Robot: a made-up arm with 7 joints. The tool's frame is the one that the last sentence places. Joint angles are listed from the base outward.
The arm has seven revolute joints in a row. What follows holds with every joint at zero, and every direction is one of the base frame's.
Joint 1 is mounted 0.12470 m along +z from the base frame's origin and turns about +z.
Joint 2 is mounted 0.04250 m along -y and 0.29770 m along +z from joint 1 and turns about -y.
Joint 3 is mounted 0.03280 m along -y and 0.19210 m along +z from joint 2 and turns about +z.
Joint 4 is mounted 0.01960 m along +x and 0.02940 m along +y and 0.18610 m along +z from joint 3 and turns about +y.
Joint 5 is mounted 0.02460 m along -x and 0.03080 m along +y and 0.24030 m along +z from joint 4 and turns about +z.
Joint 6 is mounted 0.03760 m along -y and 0.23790 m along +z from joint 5 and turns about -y.
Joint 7 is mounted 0.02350 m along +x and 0.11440 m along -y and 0.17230 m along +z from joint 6 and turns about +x.
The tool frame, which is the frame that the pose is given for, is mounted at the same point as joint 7; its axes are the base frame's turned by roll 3.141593, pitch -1.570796 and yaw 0.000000 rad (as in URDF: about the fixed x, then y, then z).
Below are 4 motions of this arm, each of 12 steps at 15 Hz.
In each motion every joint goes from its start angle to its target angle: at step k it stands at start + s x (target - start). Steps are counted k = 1, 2, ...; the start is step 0. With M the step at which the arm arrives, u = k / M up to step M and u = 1 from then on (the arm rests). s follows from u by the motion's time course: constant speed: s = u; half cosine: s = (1 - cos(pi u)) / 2; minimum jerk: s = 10 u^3 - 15 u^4 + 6 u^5.
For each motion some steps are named. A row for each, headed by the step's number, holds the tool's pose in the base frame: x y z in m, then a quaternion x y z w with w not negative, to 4 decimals.
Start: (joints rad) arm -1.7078 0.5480 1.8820 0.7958 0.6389 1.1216 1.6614
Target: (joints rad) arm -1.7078 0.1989 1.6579 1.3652 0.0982 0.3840 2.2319
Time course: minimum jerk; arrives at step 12
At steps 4, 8, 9, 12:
4: 0.4437 0.2917 1.1291 -0.5828 0.4797 -0.2970 0.5848
8: 0.5540 0.0765 1.0428 -0.4874 0.7772 -0.2115 0.3371
9: 0.5673 0.0344 1.0131 -0.4554 0.8222 -0.1910 0.2831
12: 0.5772 -0.0062 0.9804 -0.4212 0.8612 -0.1704 0.2280

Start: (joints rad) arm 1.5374 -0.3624 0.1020 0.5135 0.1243 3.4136 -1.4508
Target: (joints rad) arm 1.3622 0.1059 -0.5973 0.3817 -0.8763 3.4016 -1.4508
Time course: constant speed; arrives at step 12
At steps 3, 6, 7, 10, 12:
3: 0.2009 0.2768 1.0288 -0.1377 -0.5142 0.8462 0.0250
6: 0.2041 0.1362 1.0870 -0.3215 -0.5195 0.7764 0.1545
7: 0.1964 0.0891 1.1005 -0.3769 -0.5116 0.7457 0.2005
10: 0.1507 -0.0426 1.1236 -0.5195 -0.4591 0.6346 0.3414
12: 0.1062 -0.1171 1.1259 -0.5918 -0.4013 0.5482 0.4339

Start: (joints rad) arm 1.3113 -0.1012 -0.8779 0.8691 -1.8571 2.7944 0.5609
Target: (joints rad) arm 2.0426 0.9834 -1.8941 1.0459 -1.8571 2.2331 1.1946
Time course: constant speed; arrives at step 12
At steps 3, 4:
3: 0.1815 0.1312 1.1538 0.0700 0.6064 0.7896 0.0629
4: 0.2012 0.0754 1.1627 0.1172 0.5554 0.8219 0.0488

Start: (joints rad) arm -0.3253 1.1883 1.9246 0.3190 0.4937 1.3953 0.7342
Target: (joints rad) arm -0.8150 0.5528 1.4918 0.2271 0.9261 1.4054 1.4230
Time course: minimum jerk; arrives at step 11
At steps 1, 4, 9, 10, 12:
1: -0.7404 0.3205 0.8697 -0.2813 -0.6017 -0.2232 0.7134
4: -0.6105 0.3655 1.0044 -0.3452 -0.4806 -0.1956 0.7821
9: -0.2096 0.2822 1.2653 -0.3456 -0.1395 -0.0989 0.9227
10: -0.1896 0.2690 1.2741 -0.3387 -0.1231 -0.0932 0.9281
12: -0.1862 0.2666 1.2755 -0.3375 -0.1203 -0.0922 0.9290

